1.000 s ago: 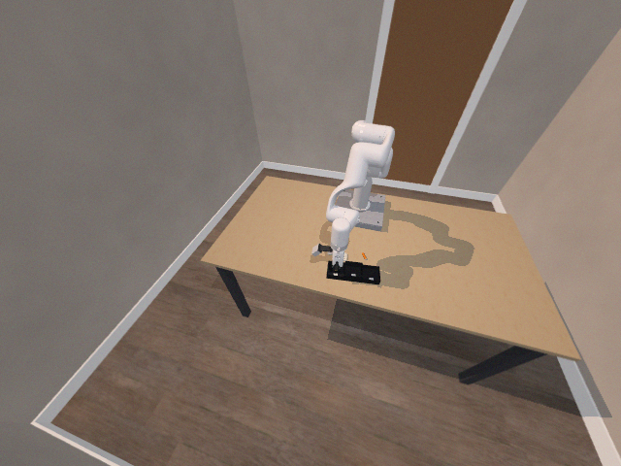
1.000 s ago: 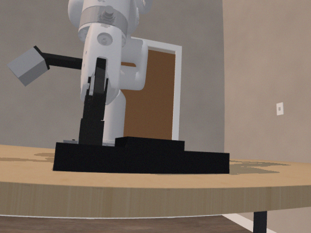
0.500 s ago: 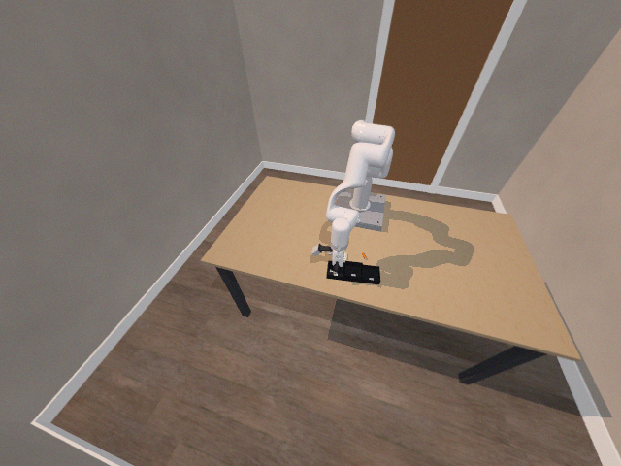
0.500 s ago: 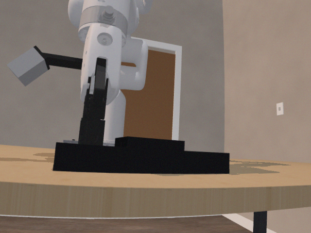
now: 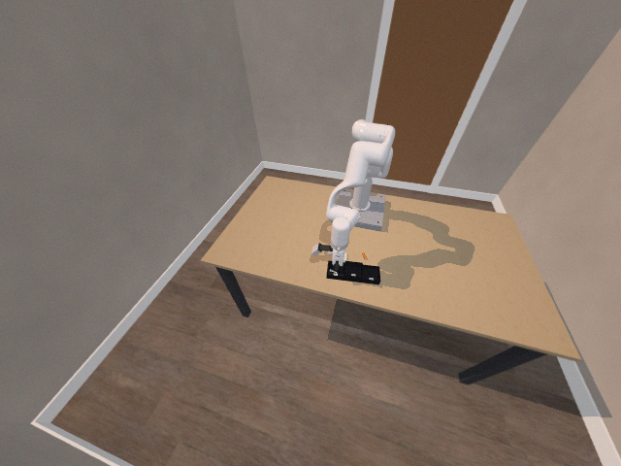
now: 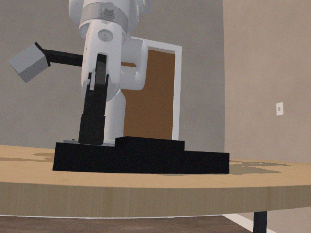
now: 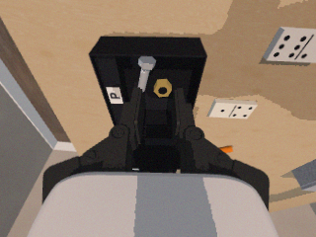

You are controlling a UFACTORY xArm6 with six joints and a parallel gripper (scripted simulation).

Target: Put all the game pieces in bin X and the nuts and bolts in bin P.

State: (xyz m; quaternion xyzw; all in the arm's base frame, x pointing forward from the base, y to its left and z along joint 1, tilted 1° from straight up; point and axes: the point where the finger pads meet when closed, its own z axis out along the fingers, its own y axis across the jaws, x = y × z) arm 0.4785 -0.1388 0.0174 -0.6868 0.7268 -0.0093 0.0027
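Right now my hand is 4 cm above the yellow nut. Round my hand: black bin 1 cm ahead, 8 cm to the left, 3 cm below; then white domino 12 cm behind, 3 cm to the right, 5 cm below; then grey bolt 1 cm ahead, 2 cm to the right, 4 cm below.
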